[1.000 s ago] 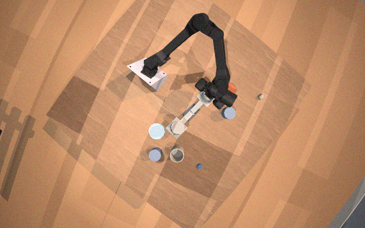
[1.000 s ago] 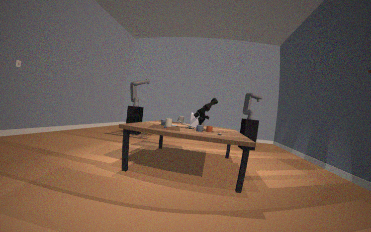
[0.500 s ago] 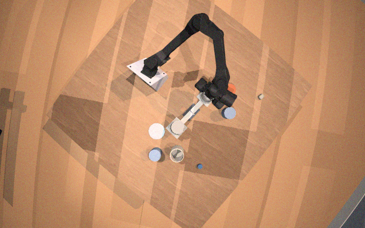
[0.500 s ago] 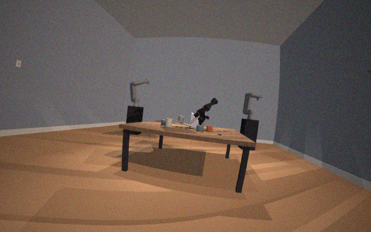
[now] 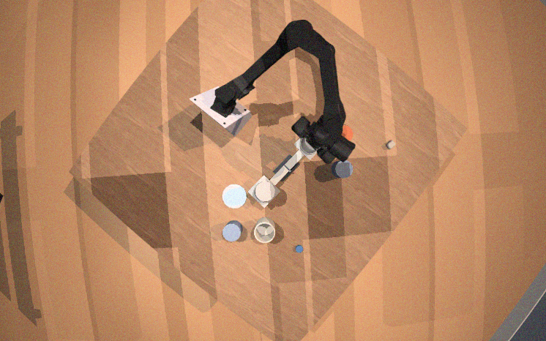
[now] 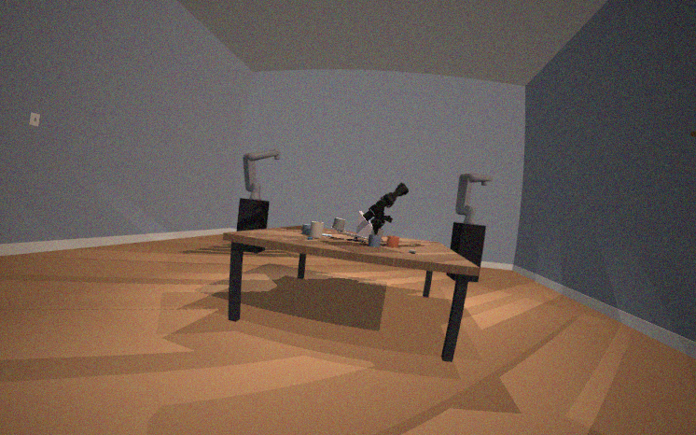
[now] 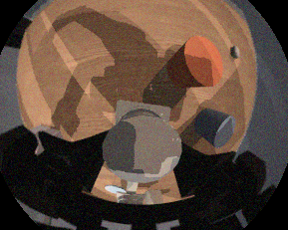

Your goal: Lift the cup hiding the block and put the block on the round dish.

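Right now the orange cylinder is 90 mm to the left of my gripper tip, 80 mm ahead of it and 20 mm below it. The rest, counted from my gripper tip: round dish 340 mm to the right, 150 mm behind, 50 mm below; small pale block 10 mm below; beige cup 390 mm to the right, 20 mm ahead, 10 mm below.
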